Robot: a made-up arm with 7 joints. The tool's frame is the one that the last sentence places.
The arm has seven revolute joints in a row. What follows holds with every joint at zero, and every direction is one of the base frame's.
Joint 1 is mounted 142 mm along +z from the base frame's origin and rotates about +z.
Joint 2 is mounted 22 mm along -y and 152 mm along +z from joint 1 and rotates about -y.
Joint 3 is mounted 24 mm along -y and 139 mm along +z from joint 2 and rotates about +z.
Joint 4 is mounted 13 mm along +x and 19 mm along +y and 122 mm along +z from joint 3 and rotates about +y.
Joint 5 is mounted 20 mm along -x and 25 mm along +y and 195 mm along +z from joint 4 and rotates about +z.
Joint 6 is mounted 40 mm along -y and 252 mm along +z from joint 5 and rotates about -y.
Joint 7 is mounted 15 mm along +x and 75 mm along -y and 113 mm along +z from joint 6 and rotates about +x.
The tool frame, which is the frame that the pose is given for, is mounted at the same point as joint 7; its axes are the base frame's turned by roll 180, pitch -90 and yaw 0 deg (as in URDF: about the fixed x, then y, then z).
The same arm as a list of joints. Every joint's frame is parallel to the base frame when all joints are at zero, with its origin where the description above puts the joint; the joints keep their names.
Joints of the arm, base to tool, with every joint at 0 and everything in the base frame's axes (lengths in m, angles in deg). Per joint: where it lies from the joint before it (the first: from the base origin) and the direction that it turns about. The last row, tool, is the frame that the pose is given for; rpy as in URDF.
joint 1: axis 0 0 1 offset 0 0 0.142
joint 2: axis 0 -1 0 offset 0 -0.022 0.152
joint 3: axis 0 0 1 offset 0 -0.024 0.139
joint 4: axis 0 1 0 offset 0.013 0.019 0.122
joint 5: axis 0 0 1 offset -0.02 0.025 0.195
joint 6: axis 0 -1 0 offset 0 -0.04 0.252
joint 7: axis 1 0 0 offset 0.015 -0.075 0.113
tool: offset 0 0 0 rpy 180 -90 0

